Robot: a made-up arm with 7 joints. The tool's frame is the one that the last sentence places. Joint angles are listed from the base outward.
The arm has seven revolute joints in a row. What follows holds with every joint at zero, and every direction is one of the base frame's. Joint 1 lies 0.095 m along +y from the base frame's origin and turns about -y. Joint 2 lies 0.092 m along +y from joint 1 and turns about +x. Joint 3 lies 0.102 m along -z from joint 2 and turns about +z. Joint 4 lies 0.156 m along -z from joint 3 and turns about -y. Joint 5 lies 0.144 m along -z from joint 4 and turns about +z. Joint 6 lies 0.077 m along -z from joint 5 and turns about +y. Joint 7 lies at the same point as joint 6 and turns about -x. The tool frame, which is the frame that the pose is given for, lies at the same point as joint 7; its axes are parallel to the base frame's.
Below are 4 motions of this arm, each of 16 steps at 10 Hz.
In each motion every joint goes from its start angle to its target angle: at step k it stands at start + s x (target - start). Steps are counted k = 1, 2, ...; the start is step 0. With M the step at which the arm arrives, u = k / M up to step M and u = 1 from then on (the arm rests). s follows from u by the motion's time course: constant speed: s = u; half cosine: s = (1 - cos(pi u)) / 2; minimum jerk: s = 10 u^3 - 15 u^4 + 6 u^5.
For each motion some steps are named. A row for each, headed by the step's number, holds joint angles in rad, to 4 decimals.
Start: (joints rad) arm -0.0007 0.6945 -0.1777 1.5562 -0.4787 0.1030 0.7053
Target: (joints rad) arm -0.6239 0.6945 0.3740 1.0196 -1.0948 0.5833 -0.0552
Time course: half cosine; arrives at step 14
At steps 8, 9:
8: -0.3816 0.6945 0.1595 1.2282 -0.8553 0.3966 0.2404
9: -0.4475 0.6945 0.2178 1.1715 -0.9204 0.4473 0.1601

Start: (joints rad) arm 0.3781 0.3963 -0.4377 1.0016 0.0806 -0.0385 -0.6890
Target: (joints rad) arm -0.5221 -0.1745 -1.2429 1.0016 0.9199 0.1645 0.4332
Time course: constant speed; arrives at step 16
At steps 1, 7, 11, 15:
1: 0.3218 0.3606 -0.4880 1.0016 0.1331 -0.0258 -0.6189
7: -0.0157 0.1466 -0.7900 1.0016 0.4478 0.0503 -0.1980
11: -0.2408 0.0039 -0.9913 1.0016 0.6576 0.1011 0.0825
15: -0.4658 -0.1388 -1.1926 1.0016 0.8674 0.1518 0.3631

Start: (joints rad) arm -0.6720 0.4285 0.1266 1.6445 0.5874 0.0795 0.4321
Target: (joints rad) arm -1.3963 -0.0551 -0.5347 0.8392 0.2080 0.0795 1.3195
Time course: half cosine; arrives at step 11
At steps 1, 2, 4, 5, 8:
1: -0.6867 0.4187 0.1132 1.6282 0.5797 0.0795 0.4501
2: -0.7295 0.3901 0.0741 1.5806 0.5573 0.0795 0.5025
4: -0.8837 0.2871 -0.0667 1.4091 0.4765 0.0795 0.6915
5: -0.9826 0.2211 -0.1570 1.2992 0.4247 0.0795 0.8127
8: -1.2713 0.0284 -0.4206 0.9782 0.2735 0.0795 1.1664

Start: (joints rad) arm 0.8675 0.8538 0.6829 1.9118 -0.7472 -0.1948 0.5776
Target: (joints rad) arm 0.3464 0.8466 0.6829 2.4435 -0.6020 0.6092 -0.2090
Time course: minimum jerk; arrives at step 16
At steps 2, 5, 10, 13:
2: 0.8591 0.8537 0.6829 1.9203 -0.7449 -0.1819 0.5650
5: 0.7737 0.8525 0.6829 2.0075 -0.7211 -0.0501 0.4360
10: 0.4898 0.8486 0.6829 2.2972 -0.6420 0.3879 0.0075
13: 0.3718 0.8470 0.6829 2.4176 -0.6091 0.5700 -0.1706

